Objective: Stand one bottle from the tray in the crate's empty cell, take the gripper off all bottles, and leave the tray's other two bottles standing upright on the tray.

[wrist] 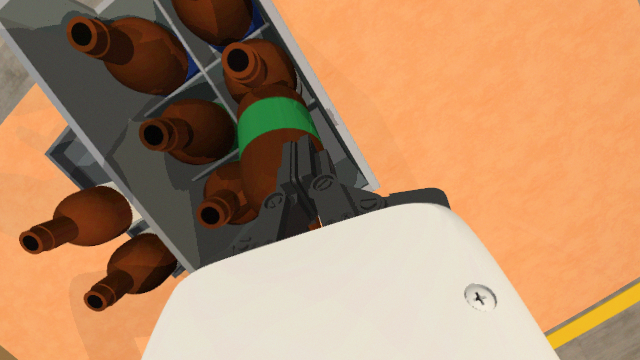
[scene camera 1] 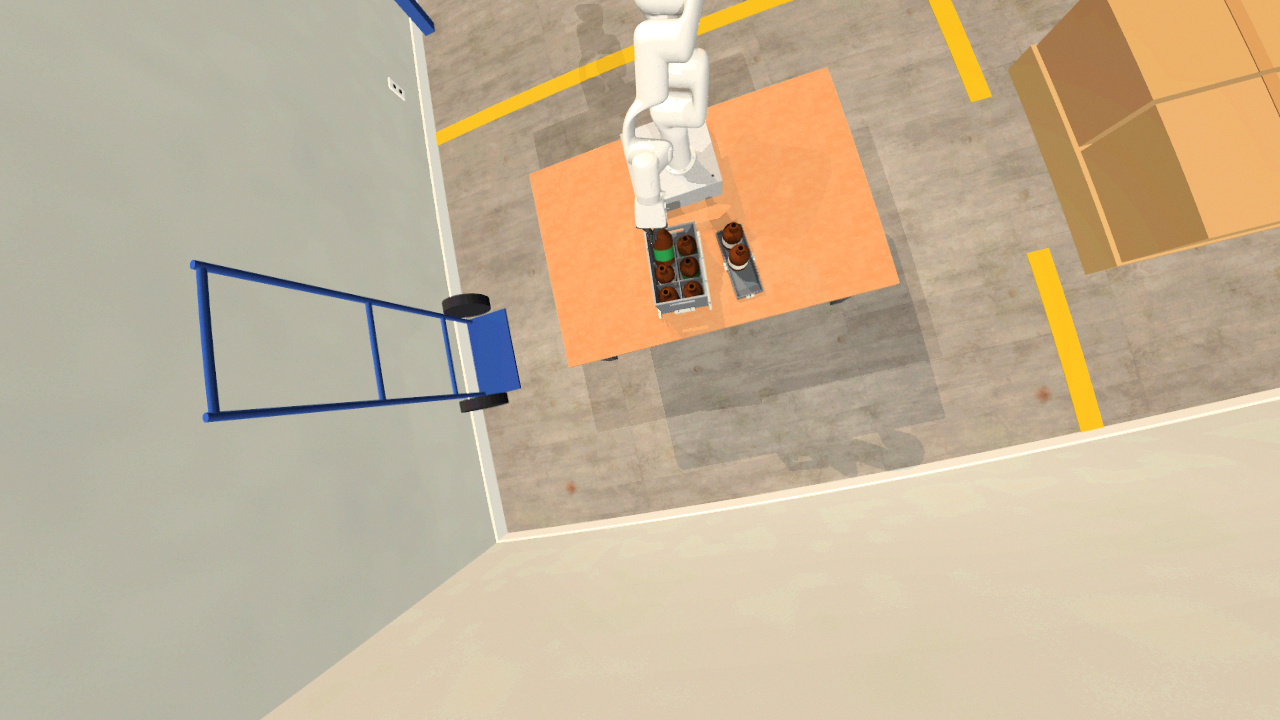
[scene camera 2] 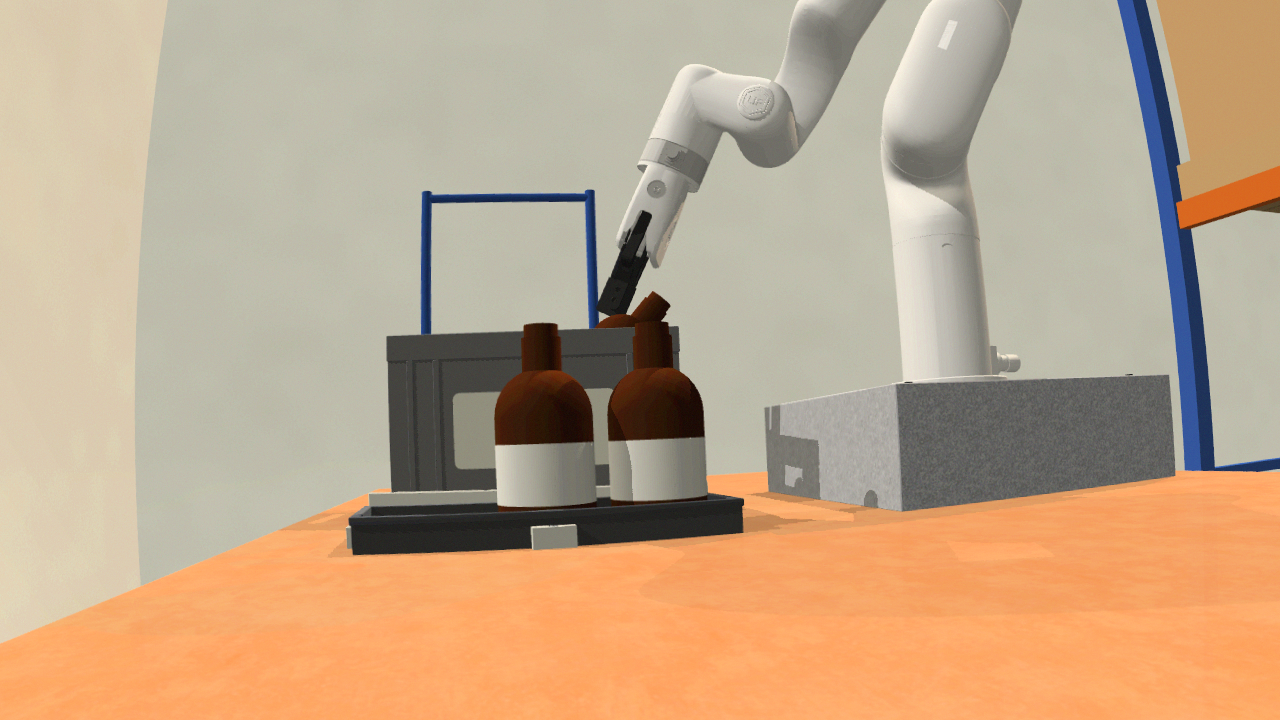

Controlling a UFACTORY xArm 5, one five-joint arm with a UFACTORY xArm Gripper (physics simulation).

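Places are measured from the arm's base along level axes (x right, y ahead, z up), in millimetres.
Pixels of known places: gripper, fingertip midpoint: (wrist: 306, 157) (scene camera 1: 653, 240) (scene camera 2: 609, 315); arm's base, link origin: (scene camera 1: 679, 159) (scene camera 2: 948, 390).
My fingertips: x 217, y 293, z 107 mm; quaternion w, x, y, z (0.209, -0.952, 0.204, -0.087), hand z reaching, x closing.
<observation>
For each thing: its top centre in the pictures, then the offset to it from my fingertips. Level surfaces: height alone.
- crate, top centre: (wrist: 184, 100) (scene camera 2: 534, 342) (scene camera 1: 674, 263) dx -36, dy +95, dz -35 mm
- base, top centre: (scene camera 2: 651, 323) (wrist: 94, 301) (scene camera 1: 733, 225) dx -274, dy +59, dz -50 mm
- farther, top centre: (scene camera 2: 540, 325) (wrist: 30, 243) (scene camera 1: 740, 248) dx -262, dy +144, dz -50 mm
- tray, top centre: (scene camera 2: 543, 504) (wrist: 130, 200) (scene camera 1: 739, 260) dx -264, dy +147, dz -184 mm
- orange table, surface height: dz -210 mm
A brown bottle with a green label (scene camera 1: 662, 254) (wrist: 276, 116) lies tilted at the crate's corner cell nearest the arm base, its neck leaning toward the base. Its neck (scene camera 2: 653, 307) shows above the crate rim. My gripper (wrist: 306, 157) (scene camera 2: 614, 310) is shut and empty, its tips over this bottle's body; contact is unclear. The crate (scene camera 1: 684, 305) (scene camera 2: 416, 420) (wrist: 55, 98) holds several other bottles, one per visible cell. Two white-labelled bottles, one nearer the base (scene camera 1: 733, 234) (scene camera 2: 657, 411) (wrist: 142, 265) and one farther (scene camera 1: 738, 257) (scene camera 2: 544, 411) (wrist: 95, 215), stand upright on the tray (scene camera 1: 749, 284) (scene camera 2: 429, 530).
The arm's base block (scene camera 1: 696, 185) (scene camera 2: 1029, 438) stands behind the crate on the orange table (scene camera 1: 805, 179) (scene camera 2: 805, 608) (wrist: 475, 125). A blue hand truck (scene camera 1: 492, 353) (scene camera 2: 426, 259) stands past the table's side. Cardboard boxes (scene camera 1: 1181, 170) are at the far right in scene camera 1.
</observation>
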